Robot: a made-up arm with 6 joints. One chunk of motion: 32 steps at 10 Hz.
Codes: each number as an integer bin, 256 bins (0 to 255) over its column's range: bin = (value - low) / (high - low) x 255, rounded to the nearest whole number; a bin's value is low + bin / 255 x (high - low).
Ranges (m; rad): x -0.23..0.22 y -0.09..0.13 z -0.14..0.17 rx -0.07..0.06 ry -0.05..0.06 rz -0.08..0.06
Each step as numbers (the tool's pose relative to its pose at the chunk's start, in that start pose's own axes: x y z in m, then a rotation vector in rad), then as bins.
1 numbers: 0.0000 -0.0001 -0.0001 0.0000 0.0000 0.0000
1 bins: 130 104 115 137 116 146
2 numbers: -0.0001 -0.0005 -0.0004 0.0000 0.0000 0.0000
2 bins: 130 104 115 137 116 146
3 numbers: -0.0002 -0.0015 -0.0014 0.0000 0.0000 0.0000
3 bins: 130 103 114 137 116 146
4 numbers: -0.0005 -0.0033 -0.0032 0.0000 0.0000 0.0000
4 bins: 130 100 113 137 116 146
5 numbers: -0.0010 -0.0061 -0.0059 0.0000 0.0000 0.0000
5 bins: 130 97 110 137 116 146
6 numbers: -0.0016 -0.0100 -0.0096 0.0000 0.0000 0.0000
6 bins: 129 93 107 137 116 146
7 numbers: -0.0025 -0.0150 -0.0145 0.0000 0.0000 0.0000
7 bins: 129 87 103 137 116 146
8 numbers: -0.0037 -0.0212 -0.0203 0.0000 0.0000 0.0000
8 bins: 128 80 98 137 116 146
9 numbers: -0.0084 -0.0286 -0.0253 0.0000 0.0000 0.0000
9 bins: 126 71 94 137 116 146
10 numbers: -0.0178 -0.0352 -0.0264 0.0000 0.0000 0.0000
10 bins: 120 64 93 137 116 146
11 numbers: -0.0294 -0.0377 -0.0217 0.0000 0.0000 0.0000
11 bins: 114 61 97 137 116 146
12 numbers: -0.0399 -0.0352 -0.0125 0.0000 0.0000 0.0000
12 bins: 108 64 105 137 116 146
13 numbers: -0.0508 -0.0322 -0.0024 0.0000 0.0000 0.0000
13 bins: 102 67 113 137 116 146
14 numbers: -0.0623 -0.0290 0.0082 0.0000 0.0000 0.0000
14 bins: 95 71 122 137 116 146
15 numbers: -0.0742 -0.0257 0.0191 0.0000 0.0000 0.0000
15 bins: 88 75 131 137 116 146
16 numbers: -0.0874 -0.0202 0.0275 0.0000 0.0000 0.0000
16 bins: 81 81 138 137 116 146
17 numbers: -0.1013 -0.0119 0.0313 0.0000 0.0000 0.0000
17 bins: 73 91 141 137 116 146
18 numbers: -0.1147 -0.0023 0.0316 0.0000 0.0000 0.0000
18 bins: 65 102 141 137 116 146
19 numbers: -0.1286 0.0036 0.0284 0.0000 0.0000 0.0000
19 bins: 57 108 139 137 116 146
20 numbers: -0.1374 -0.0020 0.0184 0.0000 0.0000 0.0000
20 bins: 52 102 130 137 116 146
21 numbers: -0.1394 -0.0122 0.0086 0.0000 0.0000 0.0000
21 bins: 51 90 122 137 116 146
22 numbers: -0.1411 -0.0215 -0.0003 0.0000 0.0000 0.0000
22 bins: 50 79 115 137 116 146
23 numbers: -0.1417 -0.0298 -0.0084 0.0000 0.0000 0.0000
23 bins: 50 70 108 137 116 146
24 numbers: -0.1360 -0.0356 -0.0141 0.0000 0.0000 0.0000
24 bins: 53 63 104 137 116 146
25 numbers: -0.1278 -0.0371 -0.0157 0.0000 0.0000 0.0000
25 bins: 58 61 102 137 116 146
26 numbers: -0.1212 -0.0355 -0.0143 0.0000 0.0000 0.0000
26 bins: 62 63 103 137 116 146
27 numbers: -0.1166 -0.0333 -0.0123 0.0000 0.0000 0.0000
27 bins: 64 66 105 137 116 146
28 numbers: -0.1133 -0.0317 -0.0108 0.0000 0.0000 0.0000
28 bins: 66 68 106 137 116 146
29 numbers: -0.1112 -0.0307 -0.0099 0.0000 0.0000 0.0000
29 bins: 67 69 107 137 116 146
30 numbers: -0.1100 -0.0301 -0.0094 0.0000 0.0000 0.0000
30 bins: 68 69 107 137 116 146
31 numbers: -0.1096 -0.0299 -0.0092 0.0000 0.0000 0.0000
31 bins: 68 70 108 137 116 146
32 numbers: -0.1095 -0.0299 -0.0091 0.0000 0.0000 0.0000
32 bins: 68 70 108 137 116 146
